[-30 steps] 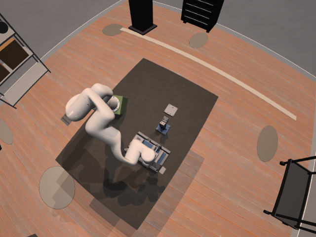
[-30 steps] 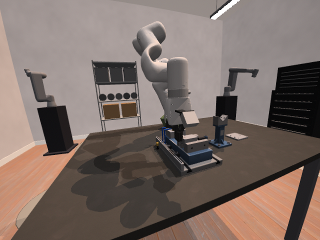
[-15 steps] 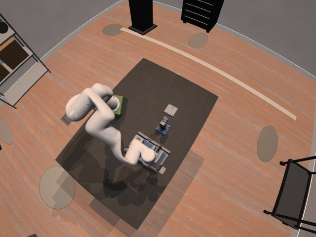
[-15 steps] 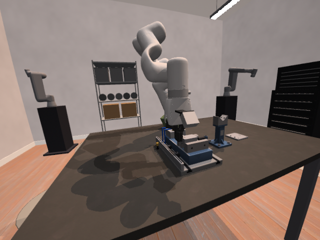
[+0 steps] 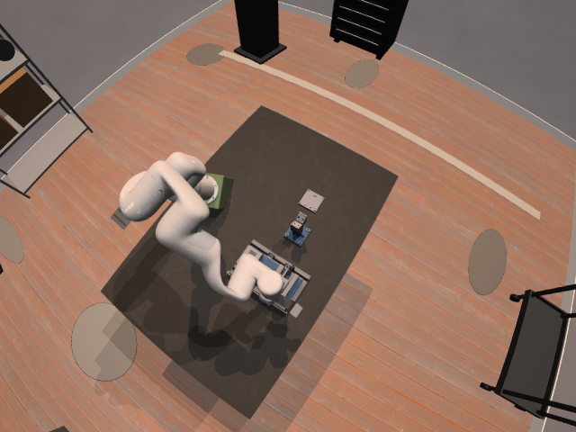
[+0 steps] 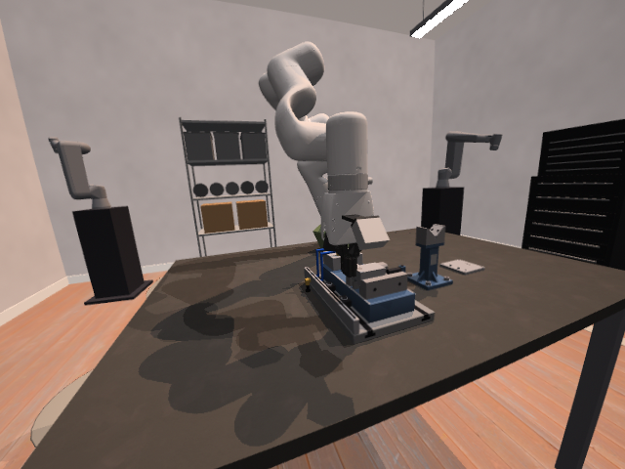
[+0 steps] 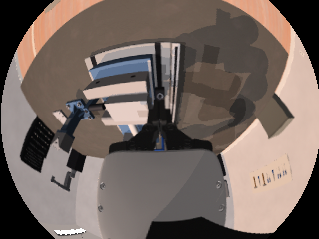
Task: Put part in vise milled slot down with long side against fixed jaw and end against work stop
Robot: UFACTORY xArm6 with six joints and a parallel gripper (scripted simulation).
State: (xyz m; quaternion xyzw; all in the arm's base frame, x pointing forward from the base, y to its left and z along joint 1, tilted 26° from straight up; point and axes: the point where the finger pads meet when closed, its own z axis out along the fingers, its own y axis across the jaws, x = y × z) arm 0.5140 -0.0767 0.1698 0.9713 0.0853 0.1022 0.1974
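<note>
The part is 5 cm to the left of my hand, 3 cm below it and 1 cm behind it. Also, from my hand: air cylinder: 17 cm behind, 4 cm to the left, 4 cm below; then grey rail: 9 cm below, 7 cm behind, 4 cm to the right.
</note>
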